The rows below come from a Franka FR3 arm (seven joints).
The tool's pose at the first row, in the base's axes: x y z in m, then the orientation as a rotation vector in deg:
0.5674, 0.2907, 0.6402, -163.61, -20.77, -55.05
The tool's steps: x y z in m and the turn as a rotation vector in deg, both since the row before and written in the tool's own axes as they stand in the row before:
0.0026, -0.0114, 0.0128, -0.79, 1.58, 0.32
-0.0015, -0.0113, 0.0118, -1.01, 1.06, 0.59
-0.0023, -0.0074, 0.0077, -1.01, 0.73, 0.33
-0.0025, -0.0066, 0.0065, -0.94, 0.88, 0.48
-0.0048, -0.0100, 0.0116, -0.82, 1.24, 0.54
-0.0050, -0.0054, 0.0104, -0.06, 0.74, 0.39
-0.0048, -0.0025, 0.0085, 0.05, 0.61, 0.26
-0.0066, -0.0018, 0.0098, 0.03, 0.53, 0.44
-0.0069, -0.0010, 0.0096, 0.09, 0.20, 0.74
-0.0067, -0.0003, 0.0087, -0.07, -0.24, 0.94
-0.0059, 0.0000, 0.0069, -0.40, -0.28, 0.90
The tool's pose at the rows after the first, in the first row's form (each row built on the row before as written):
0.5739, 0.3045, 0.6319, -163.35, -19.85, -57.55
0.5771, 0.3172, 0.6220, -163.53, -18.48, -59.39
0.5785, 0.3252, 0.6147, -163.92, -17.51, -60.81
0.5794, 0.3322, 0.6081, -164.12, -16.33, -62.39
0.5815, 0.3427, 0.5962, -163.95, -15.08, -64.41
0.5839, 0.3485, 0.5851, -163.45, -14.44, -65.41
0.5858, 0.3513, 0.5756, -162.96, -14.06, -66.19
0.5876, 0.3534, 0.5640, -162.50, -13.41, -66.83
0.5893, 0.3547, 0.5523, -162.13, -12.38, -66.93
0.5906, 0.3554, 0.5414, -162.13, -11.01, -66.44
0.5912, 0.3557, 0.5323, -162.44, -9.52, -66.04

